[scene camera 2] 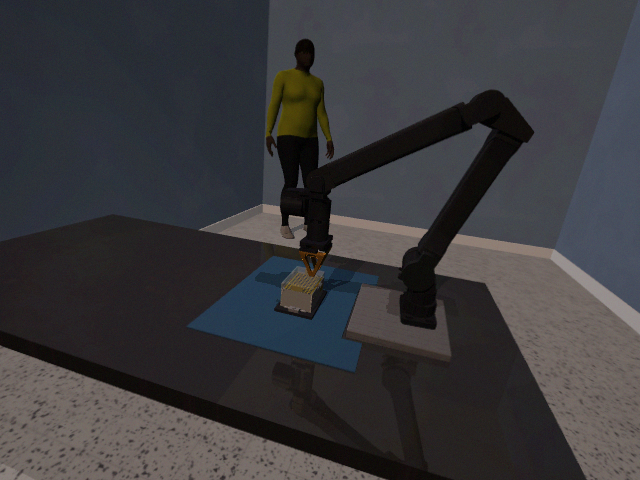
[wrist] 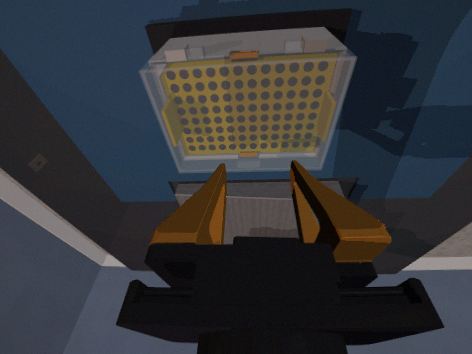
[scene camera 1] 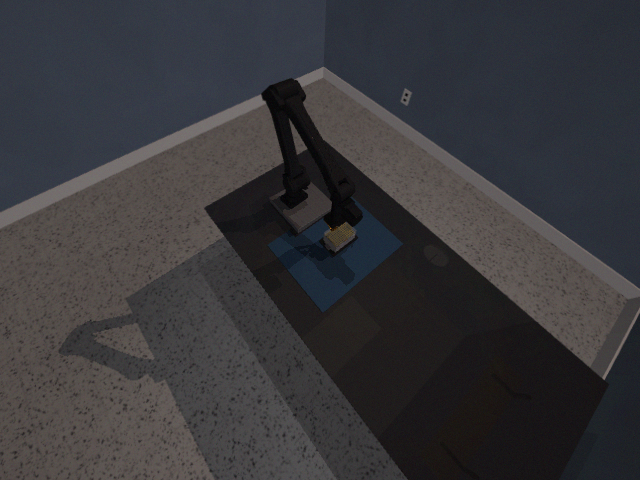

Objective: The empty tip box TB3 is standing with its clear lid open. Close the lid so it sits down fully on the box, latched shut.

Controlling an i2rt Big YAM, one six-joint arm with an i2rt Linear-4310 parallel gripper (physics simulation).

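Where they show: gripper, fingertip midpoint: [scene camera 2: 314, 273] [wrist: 257, 168] [scene camera 1: 335, 227]; arm's base, origin of the base link: [scene camera 2: 416, 313] [scene camera 1: 294, 198].
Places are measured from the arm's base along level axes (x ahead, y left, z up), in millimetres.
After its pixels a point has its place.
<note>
The tip box TB3 [scene camera 1: 333, 245] @(x 336, y -63, z 40 mm) [scene camera 2: 296, 300] @(x 314, y 60, z 10 mm) [wrist: 265, 42] @(x 351, y -17, z 16 mm) stands upright on a dark base plate [scene camera 2: 320, 303] @(x 258, y 4, z -20 mm) [wrist: 250, 20] @(x 359, y -8, z -17 mm). Its yellow perforated top [scene camera 1: 339, 235] @(x 321, y -16, z 52 mm) [wrist: 245, 101] @(x 330, y -1, z 52 mm) shows through the clear lid [scene camera 2: 289, 276] @(x 349, y 15, z 52 mm) [wrist: 200, 164] @(x 281, y 42, z 52 mm), which lies over the box. Whether the lid is fully down or latched cannot be told. Orange tabs show at the far and near long sides in the wrist view. My gripper [scene camera 1: 331, 226] @(x 285, y -4, z 66 mm) [scene camera 2: 312, 274] @(x 285, y -4, z 66 mm) [wrist: 257, 168] @(x 285, y -4, z 66 mm) is partly open, with nothing between its fingers. It points down at the box's side nearest the arm base, with its tips close to the lid's edge.
The box's base plate lies on a blue mat [scene camera 1: 323, 291] @(x 436, y -227, z -25 mm) [scene camera 2: 232, 315] @(x 460, y 129, z -25 mm) [wrist: 95, 100] @(x 316, y 161, z -25 mm) on the dark table [scene camera 1: 413, 289] @(x 702, y 59, z -28 mm) [scene camera 2: 129, 310] @(x 706, y 187, z -28 mm). The arm stands on a pale board [scene camera 1: 310, 219] @(x 150, y -30, z 4 mm) [scene camera 2: 395, 338] @(x 58, y 122, z -8 mm) beside the mat. A person in a yellow top [scene camera 2: 298, 105] stands beyond the table.
</note>
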